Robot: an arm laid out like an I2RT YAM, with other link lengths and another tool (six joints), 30 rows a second.
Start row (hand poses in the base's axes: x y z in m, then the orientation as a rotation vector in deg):
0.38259, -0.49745, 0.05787, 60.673, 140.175, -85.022
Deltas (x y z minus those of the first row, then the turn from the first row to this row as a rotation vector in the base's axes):
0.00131, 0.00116, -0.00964, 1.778, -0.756, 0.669
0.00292, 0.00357, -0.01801, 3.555, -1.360, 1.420
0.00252, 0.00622, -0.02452, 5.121, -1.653, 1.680
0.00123, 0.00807, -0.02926, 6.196, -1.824, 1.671
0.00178, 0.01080, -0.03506, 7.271, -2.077, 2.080
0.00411, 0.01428, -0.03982, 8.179, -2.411, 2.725
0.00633, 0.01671, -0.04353, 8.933, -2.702, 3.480
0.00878, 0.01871, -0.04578, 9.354, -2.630, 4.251
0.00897, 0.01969, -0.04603, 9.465, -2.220, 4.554
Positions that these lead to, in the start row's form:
0.38390, -0.49629, 0.04823, 60.428, 141.537, -82.250
0.38551, -0.49388, 0.03986, 59.979, 142.968, -79.572
0.38511, -0.49123, 0.03335, 60.011, 144.303, -77.518
0.38382, -0.48938, 0.02861, 60.271, 145.201, -76.175
0.38437, -0.48665, 0.02281, 59.986, 146.085, -74.637
0.38670, -0.48317, 0.01805, 59.382, 146.769, -73.147
0.38892, -0.48074, 0.01434, 58.581, 147.340, -71.836
0.39137, -0.47874, 0.01209, 57.538, 147.859, -71.205
0.39156, -0.47776, 0.01184, 56.935, 148.286, -71.339

